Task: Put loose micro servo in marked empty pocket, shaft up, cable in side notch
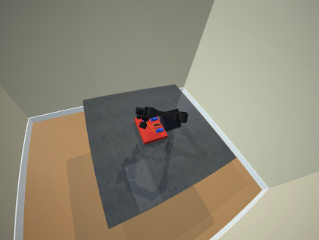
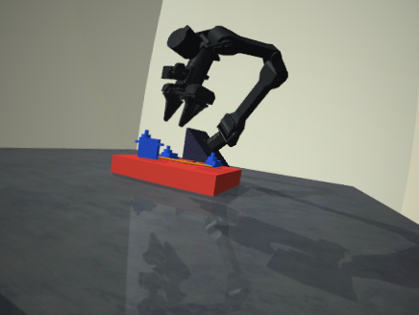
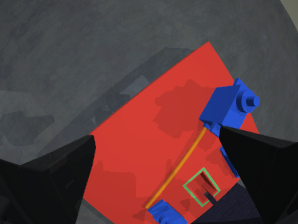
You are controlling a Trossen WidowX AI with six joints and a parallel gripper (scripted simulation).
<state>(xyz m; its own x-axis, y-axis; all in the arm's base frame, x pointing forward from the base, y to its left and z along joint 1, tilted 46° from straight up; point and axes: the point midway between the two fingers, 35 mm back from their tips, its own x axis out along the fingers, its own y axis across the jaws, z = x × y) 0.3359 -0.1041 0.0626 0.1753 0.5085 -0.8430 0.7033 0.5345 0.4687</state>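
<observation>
My gripper tip is now 130 mm above the red deck and 50 mm past it.
</observation>
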